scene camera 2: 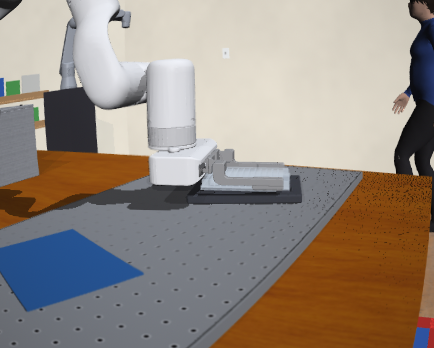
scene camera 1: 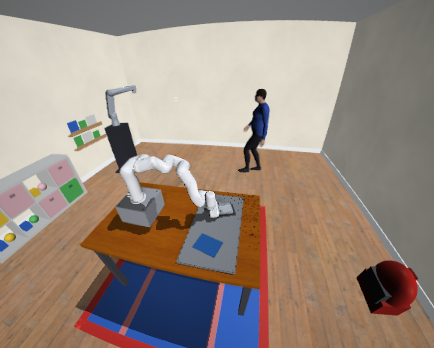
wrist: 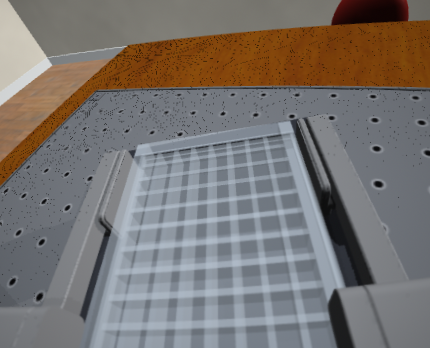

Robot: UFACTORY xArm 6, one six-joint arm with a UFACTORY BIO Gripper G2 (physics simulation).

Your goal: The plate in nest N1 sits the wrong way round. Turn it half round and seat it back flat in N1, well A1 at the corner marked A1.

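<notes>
The clear, gridded plate [scene camera 2: 245, 186] [wrist: 215, 220] lies level between the two fingers of my gripper [scene camera 1: 232, 207] [scene camera 2: 281, 173] [wrist: 215, 137], which is shut on its long sides. In the scene camera 2 view the plate is low at the dark nest N1 [scene camera 2: 245, 199], with its underside at about the height of the nest's rim. Whether it rests fully flat in the nest cannot be told, as the fingers and the front rim hide its lower edge. The A1 mark and the lettering of the wells cannot be made out.
The nest stands on a grey perforated board [scene camera 1: 215, 232] [scene camera 2: 200, 250] [wrist: 400, 165] on the wooden table [scene camera 1: 165, 250] [scene camera 2: 350, 250] [wrist: 250, 60]. A flat blue square [scene camera 1: 208, 245] [scene camera 2: 70, 270] lies on the board's near part. A person [scene camera 1: 259, 125] [scene camera 2: 422, 75] stands beyond the table.
</notes>
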